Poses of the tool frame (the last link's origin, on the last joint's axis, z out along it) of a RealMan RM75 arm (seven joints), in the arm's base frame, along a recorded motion.
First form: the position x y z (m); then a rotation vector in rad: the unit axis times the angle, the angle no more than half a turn.
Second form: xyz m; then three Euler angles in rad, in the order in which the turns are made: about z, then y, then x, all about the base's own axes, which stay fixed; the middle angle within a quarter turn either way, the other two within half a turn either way. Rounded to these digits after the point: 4 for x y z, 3 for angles.
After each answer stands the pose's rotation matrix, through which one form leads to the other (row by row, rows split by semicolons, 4 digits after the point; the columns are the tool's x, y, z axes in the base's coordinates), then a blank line. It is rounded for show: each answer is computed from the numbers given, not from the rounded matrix.
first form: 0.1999, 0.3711, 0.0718, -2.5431, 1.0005, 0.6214
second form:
0.1999, 0.3711, 0.0718, 0.819, -0.276, -2.648
0.6568 -0.7032 -0.2722; -0.5557 -0.6955 0.4556; -0.5097 -0.1480 -0.8476

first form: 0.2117, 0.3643, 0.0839, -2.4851, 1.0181, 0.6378
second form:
0.2117, 0.3643, 0.0839, 0.853, -0.267, -2.597
0.6347 -0.7263 -0.2639; -0.5543 -0.6659 0.4994; -0.5384 -0.1707 -0.8252

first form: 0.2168, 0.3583, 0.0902, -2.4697, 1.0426, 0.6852
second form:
0.2168, 0.3583, 0.0902, 0.883, -0.293, -2.584
0.6075 -0.7400 -0.2888; -0.5587 -0.6565 0.5068; -0.5646 -0.1465 -0.8122

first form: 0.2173, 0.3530, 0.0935, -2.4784, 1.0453, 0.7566
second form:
0.2173, 0.3530, 0.0935, 0.898, -0.345, -2.583
0.5862 -0.7360 -0.3386; -0.5516 -0.6687 0.4985; -0.5934 -0.1054 -0.7980

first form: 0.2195, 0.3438, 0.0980, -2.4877, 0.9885, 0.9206
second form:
0.2195, 0.3438, 0.0980, 0.899, -0.468, -2.560
0.5555 -0.6985 -0.4511; -0.4996 -0.7140 0.4905; -0.6647 -0.0471 -0.7456

